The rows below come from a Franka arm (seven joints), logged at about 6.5 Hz.
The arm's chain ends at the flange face. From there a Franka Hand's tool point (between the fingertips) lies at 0.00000 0.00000 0.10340 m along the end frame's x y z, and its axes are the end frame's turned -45 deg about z.
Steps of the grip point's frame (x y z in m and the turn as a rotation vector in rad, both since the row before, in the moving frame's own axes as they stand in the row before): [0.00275 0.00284 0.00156 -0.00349 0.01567 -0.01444]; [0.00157 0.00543 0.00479 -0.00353 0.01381 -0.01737]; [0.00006 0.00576 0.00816 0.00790 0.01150 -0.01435]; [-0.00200 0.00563 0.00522 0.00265 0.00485 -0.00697]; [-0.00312 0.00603 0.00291 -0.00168 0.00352 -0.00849]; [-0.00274 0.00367 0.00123 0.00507 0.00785 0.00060]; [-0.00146 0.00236 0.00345 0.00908 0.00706 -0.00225]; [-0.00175 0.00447 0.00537 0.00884 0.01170 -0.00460]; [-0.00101 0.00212 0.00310 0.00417 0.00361 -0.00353]
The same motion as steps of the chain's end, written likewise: [0.00256 0.00096 0.00157 0.00861 0.01355 -0.01444]; [0.00369 0.00349 0.00480 0.00727 0.01226 -0.01737]; [0.00386 0.00545 0.00817 0.01372 0.00255 -0.01435]; [0.00241 0.00594 0.00522 0.00530 0.00156 -0.00697]; [0.00168 0.00661 0.00291 0.00130 0.00368 -0.00849]; [0.00045 0.00548 0.00123 0.00914 0.00197 0.00060]; [0.00079 0.00388 0.00346 0.01141 -0.00143 -0.00225]; [0.00172 0.00590 0.00538 0.01452 0.00202 -0.00460]; [0.00083 0.00278 0.00310 0.00550 -0.00040 -0.00353]
